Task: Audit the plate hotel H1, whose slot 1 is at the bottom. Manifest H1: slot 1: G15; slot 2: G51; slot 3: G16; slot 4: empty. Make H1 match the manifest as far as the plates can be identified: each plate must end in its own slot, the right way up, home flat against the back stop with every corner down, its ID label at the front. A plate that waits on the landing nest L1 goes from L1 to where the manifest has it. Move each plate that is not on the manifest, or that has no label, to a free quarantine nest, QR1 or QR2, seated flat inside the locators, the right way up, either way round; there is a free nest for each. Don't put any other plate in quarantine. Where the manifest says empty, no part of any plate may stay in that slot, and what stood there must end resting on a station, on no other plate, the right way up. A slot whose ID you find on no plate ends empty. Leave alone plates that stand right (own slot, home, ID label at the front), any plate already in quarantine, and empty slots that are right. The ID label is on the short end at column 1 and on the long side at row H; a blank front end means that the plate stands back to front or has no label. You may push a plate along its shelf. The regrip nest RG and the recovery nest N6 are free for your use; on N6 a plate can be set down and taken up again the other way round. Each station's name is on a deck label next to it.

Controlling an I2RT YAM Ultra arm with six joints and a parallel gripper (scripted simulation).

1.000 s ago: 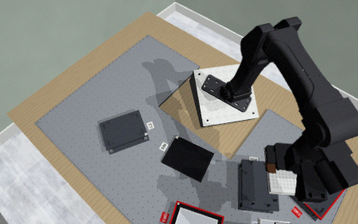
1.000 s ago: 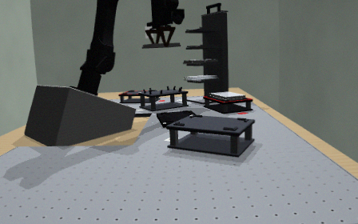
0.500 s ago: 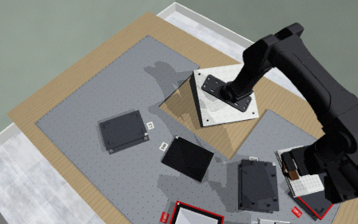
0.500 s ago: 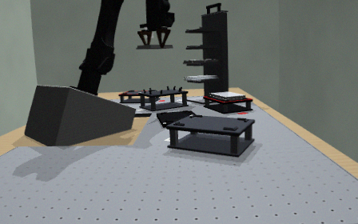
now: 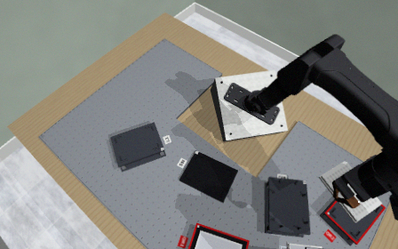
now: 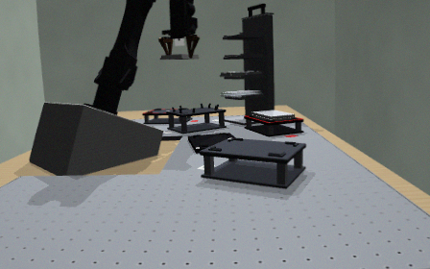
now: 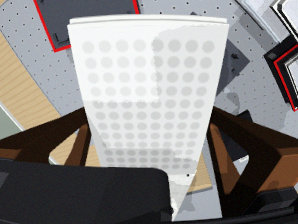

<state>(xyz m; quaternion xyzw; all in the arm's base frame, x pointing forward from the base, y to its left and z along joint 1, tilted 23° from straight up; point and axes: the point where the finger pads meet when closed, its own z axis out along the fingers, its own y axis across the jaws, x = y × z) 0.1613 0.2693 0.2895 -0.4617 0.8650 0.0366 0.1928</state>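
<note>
Right now the red-bordered quarantine nest is 50 mm behind my hand, 110 mm to the left of it and 210 mm below it. From my hand the other things lie so: flat black pad (60 mm ahead, 350 mm to the right, 240 mm below); then N6 deck label (70 mm ahead, 450 mm to the right, 240 mm below); then plate hotel H1 (290 mm ahead, 20 mm to the left, 50 mm below).
</note>
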